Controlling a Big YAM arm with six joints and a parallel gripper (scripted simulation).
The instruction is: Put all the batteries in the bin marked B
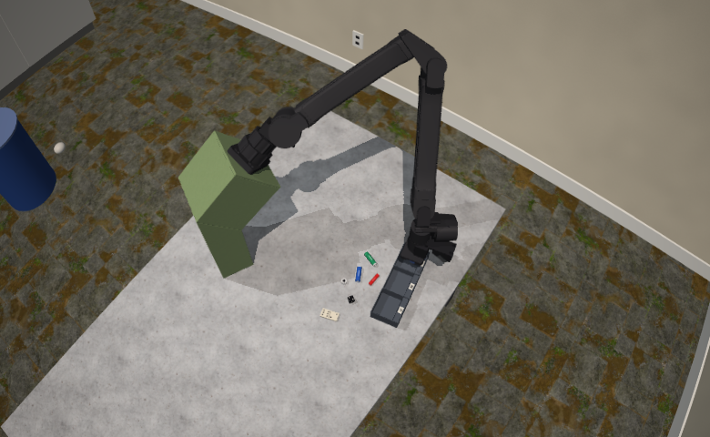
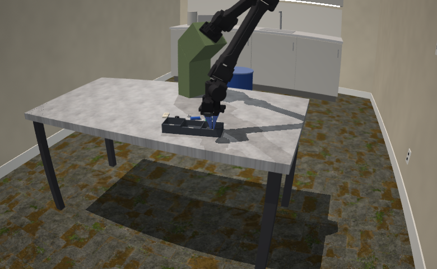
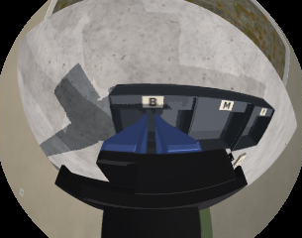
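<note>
Right now my hand is 60 mm past the red battery, 120 mm to the left of it and 20 mm above it. Also, from my hand: green battery (110 mm behind, 70 mm to the right, 20 mm below); then blue battery (110 mm behind, 130 mm to the right, 20 mm below); then dark three-compartment bin (10 mm ahead, 80 mm to the right, 10 mm below).
</note>
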